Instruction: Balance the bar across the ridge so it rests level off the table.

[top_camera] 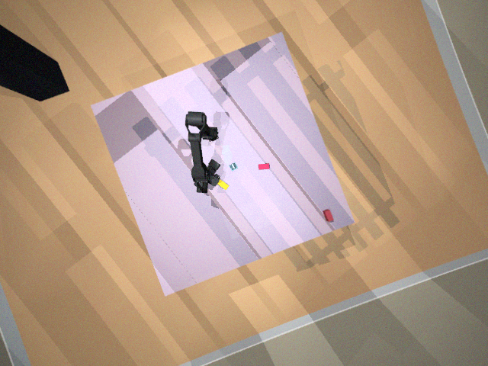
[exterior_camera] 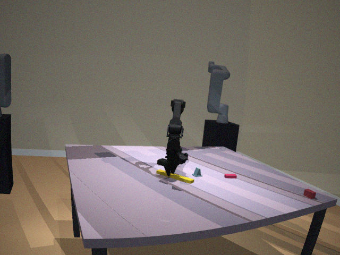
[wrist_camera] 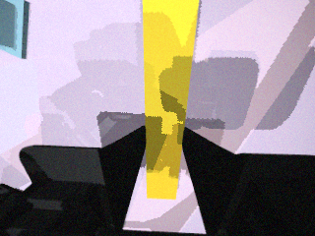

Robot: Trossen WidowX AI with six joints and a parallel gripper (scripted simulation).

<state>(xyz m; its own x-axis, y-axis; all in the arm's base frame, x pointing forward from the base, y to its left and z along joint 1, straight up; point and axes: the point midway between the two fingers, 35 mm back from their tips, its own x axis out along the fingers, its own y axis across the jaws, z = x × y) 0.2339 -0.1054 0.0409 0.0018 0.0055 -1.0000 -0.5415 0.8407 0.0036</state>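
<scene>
Now: the teal ridge 160 mm to the left of my gripper tip and 40 mm above it. The rest, counted from my gripper tip: flat red block (340 mm to the left, 70 mm ahead); then yellow bar (20 mm to the left, 20 mm ahead).
</scene>
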